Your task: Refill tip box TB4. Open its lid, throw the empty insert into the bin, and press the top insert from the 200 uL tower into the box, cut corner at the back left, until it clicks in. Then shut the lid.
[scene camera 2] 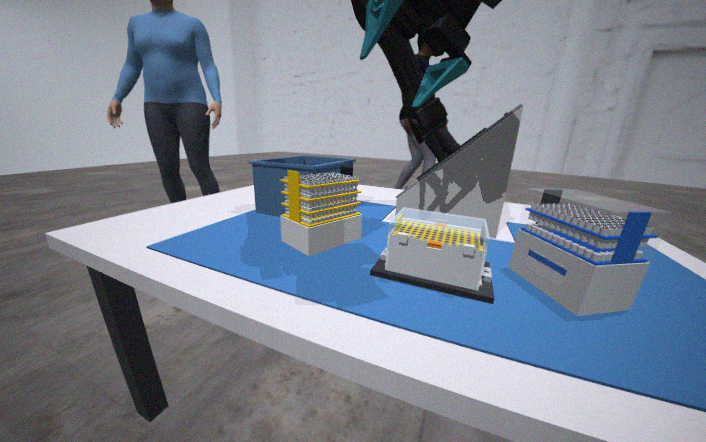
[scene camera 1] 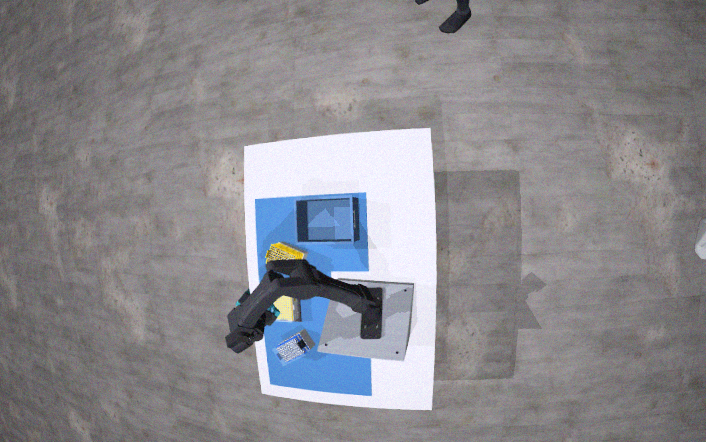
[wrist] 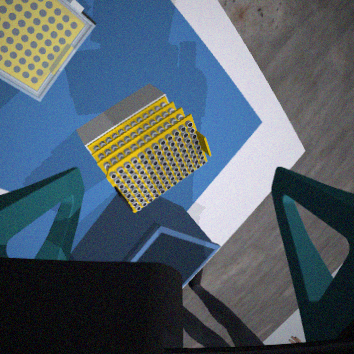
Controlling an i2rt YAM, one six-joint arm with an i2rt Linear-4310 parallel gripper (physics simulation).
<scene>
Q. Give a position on a blue bin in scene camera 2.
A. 267,173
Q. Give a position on a clear lid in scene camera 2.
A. At 457,230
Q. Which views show the blue-trimmed tip tower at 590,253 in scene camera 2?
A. Scene camera 2 and scene camera 1 only.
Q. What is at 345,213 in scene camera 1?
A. A blue bin.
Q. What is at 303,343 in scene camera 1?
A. A blue-trimmed tip tower.
</scene>
